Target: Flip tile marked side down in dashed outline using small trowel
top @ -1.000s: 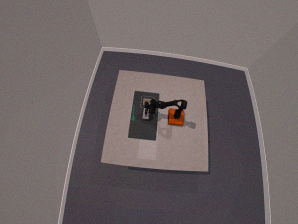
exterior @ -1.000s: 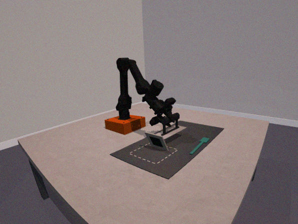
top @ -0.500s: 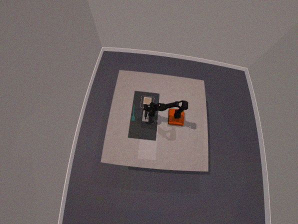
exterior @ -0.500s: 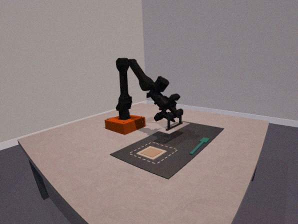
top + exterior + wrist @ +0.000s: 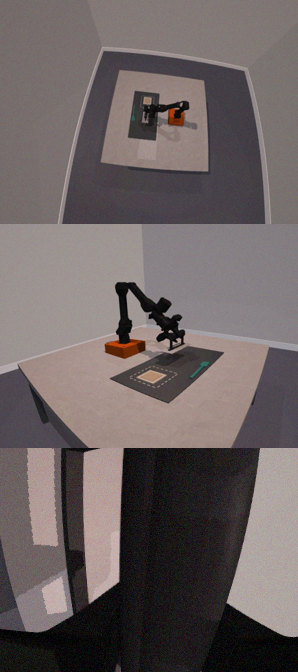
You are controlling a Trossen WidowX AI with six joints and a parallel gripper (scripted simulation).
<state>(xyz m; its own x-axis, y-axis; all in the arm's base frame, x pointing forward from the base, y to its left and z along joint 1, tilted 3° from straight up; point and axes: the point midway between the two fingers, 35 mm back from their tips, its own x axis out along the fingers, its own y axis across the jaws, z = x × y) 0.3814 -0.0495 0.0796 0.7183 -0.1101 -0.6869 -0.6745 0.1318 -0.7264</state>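
Now: the dark mat 15 cm below my gripper tip, 1 cm to the right of it and 1 cm behind it. Round my gripper tip: tan square tile: 20 cm to the right, 13 cm below, 6 cm behind; green trowel: 13 cm below, 13 cm ahead, 1 cm to the right.
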